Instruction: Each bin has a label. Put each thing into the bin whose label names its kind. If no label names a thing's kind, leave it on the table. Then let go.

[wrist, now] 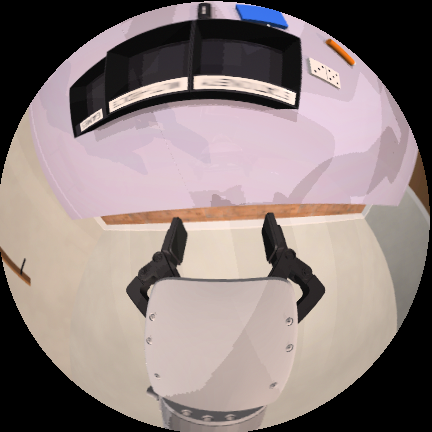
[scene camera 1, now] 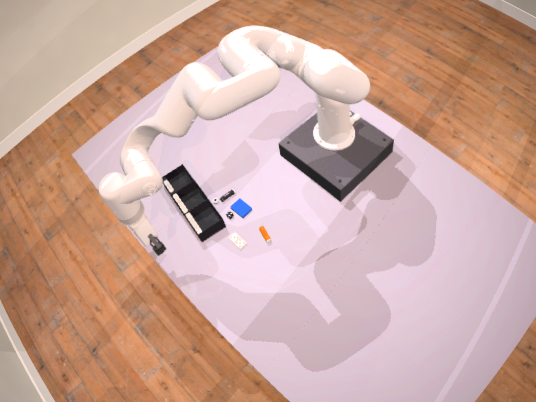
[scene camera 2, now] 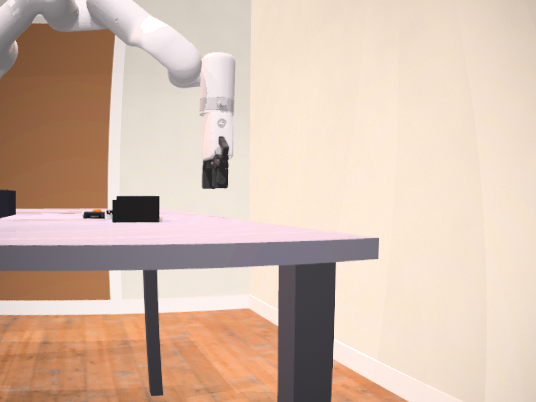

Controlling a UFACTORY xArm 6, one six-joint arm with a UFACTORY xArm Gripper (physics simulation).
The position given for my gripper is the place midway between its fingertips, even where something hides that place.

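Note:
There's my gripper [scene camera 2: 214, 188], which you'd also find in the wrist view, my gripper [wrist: 222, 223] that is. A black three-bin box [scene camera 1: 205, 220] [wrist: 211, 58] [scene camera 2: 125, 209] shows in scene camera 1, in the wrist view and in scene camera 2.

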